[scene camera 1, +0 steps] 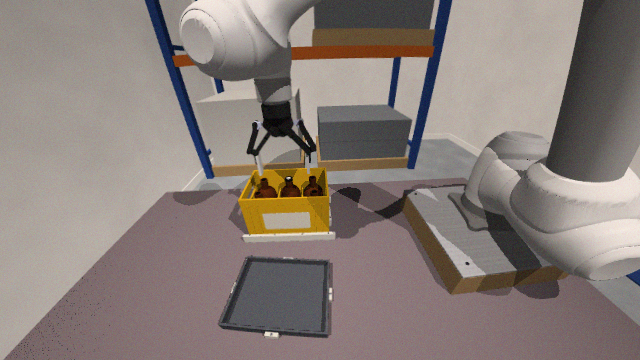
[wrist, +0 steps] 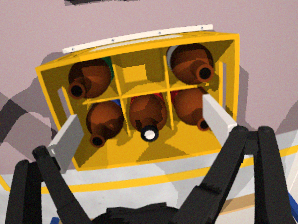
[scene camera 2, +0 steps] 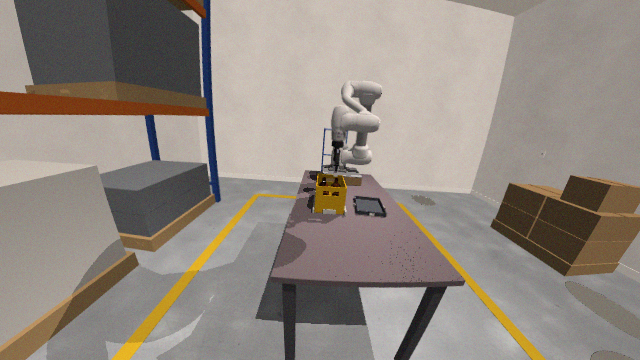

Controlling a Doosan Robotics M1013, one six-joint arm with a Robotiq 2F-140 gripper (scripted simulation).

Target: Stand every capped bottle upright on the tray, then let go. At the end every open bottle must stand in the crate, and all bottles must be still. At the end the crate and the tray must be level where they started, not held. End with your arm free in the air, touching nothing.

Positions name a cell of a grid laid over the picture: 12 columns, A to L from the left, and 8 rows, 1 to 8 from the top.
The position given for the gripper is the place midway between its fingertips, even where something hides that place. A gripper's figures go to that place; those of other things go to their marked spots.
Labels:
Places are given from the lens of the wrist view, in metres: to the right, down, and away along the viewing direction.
gripper (wrist: F5): -0.01, 0.00, 0.20
yellow crate (wrist: F3): -0.01, -0.09, 0.39
brown capped bottle (wrist: F5): 0.00, 0.00, 0.31
The marked spots on the brown capped bottle and the yellow crate are 0.13 m apart.

